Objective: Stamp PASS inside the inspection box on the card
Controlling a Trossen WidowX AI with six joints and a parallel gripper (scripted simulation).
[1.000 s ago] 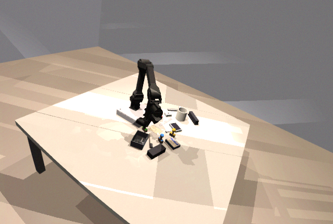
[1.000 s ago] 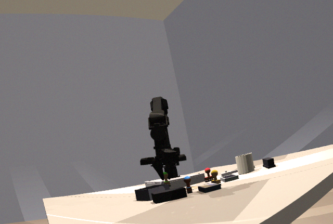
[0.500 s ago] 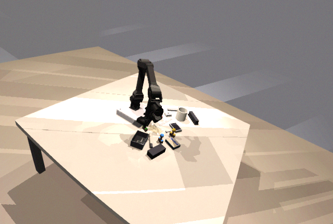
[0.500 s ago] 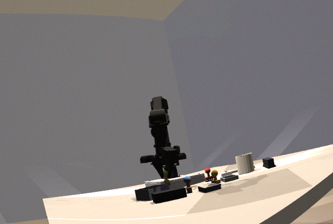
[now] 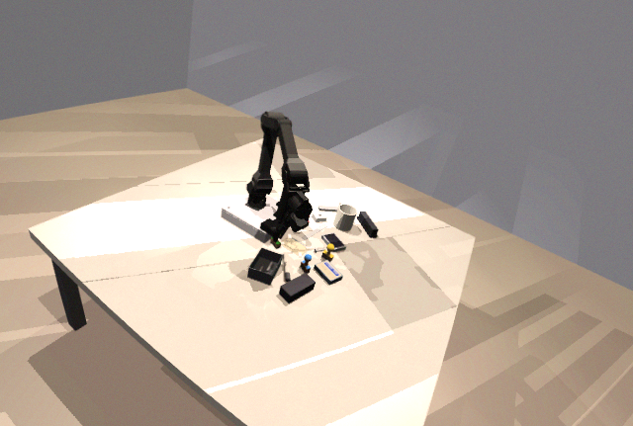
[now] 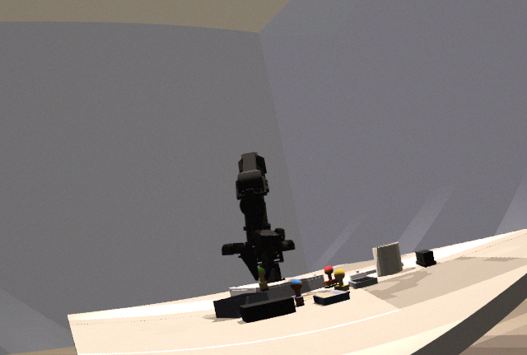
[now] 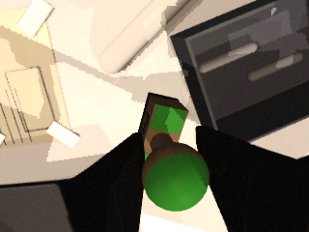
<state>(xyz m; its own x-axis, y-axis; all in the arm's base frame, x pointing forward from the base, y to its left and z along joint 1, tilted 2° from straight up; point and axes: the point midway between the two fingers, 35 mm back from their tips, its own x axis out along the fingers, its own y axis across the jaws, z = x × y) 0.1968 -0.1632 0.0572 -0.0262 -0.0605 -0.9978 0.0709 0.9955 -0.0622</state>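
Now: gripper tip 21 cm to the right of the ink pad, 14 cm short of it and 7 cm above it. The rest, counted from my gripper tip: green-knobbed PASS stamp: 1 cm below, 1 cm behind; then card: 10 cm to the left, 8 cm below, 3 cm ahead; then grey tray: 8 cm to the right, 6 cm below, 1 cm ahead.
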